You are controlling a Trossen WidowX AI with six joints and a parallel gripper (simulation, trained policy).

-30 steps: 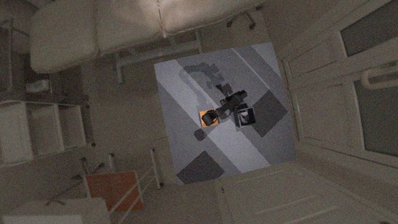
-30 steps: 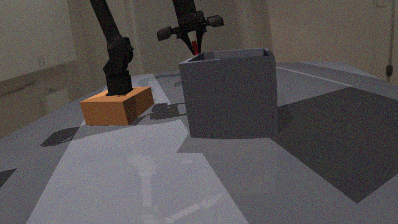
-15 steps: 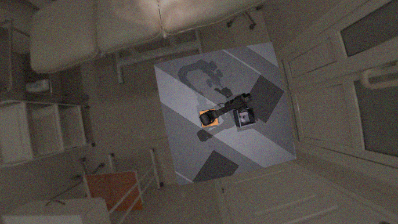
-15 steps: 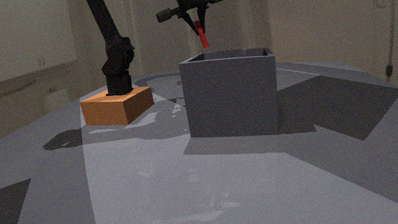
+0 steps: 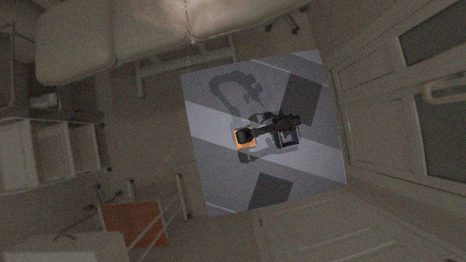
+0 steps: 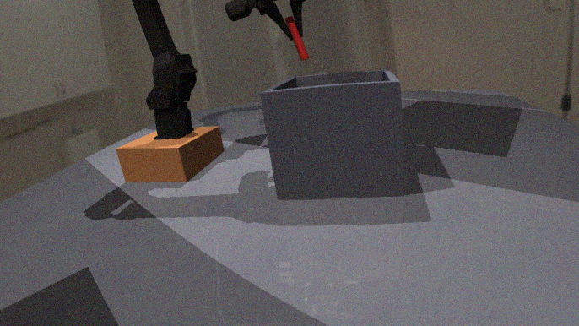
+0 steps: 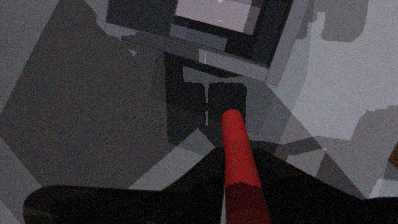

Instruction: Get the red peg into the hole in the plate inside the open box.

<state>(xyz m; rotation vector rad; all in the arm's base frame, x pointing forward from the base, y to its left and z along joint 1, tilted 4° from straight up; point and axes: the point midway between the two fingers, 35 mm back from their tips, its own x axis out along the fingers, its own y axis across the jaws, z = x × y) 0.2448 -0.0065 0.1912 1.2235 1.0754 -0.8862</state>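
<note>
Right now the plate is 160 mm below my gripper tip, 120 mm to the right of it and 50 mm ahead of it. The rest, counted from my gripper tip: red peg right at my gripper tip.
</note>
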